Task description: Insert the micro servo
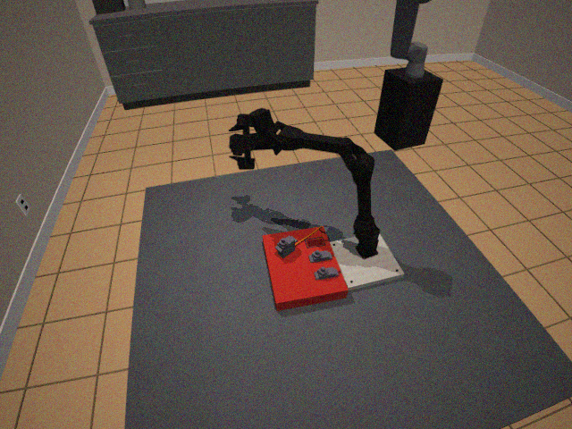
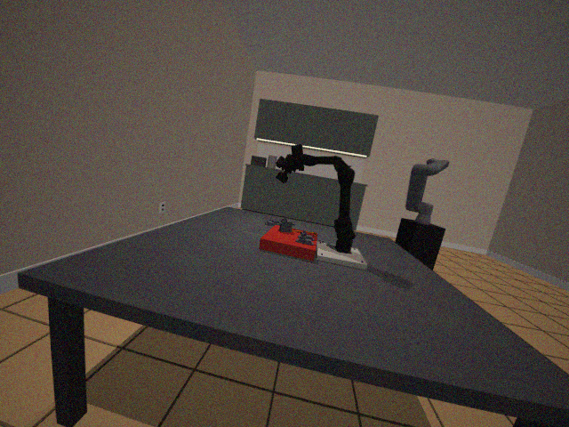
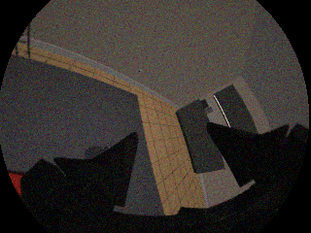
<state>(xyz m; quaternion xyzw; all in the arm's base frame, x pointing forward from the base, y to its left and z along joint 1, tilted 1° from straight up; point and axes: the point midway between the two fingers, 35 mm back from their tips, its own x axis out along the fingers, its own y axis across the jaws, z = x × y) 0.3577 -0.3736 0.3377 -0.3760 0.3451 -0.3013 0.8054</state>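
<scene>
Right now the red deck is 36 cm to the left of my gripper tip, 32 cm below it and 9 cm behind it.
</scene>
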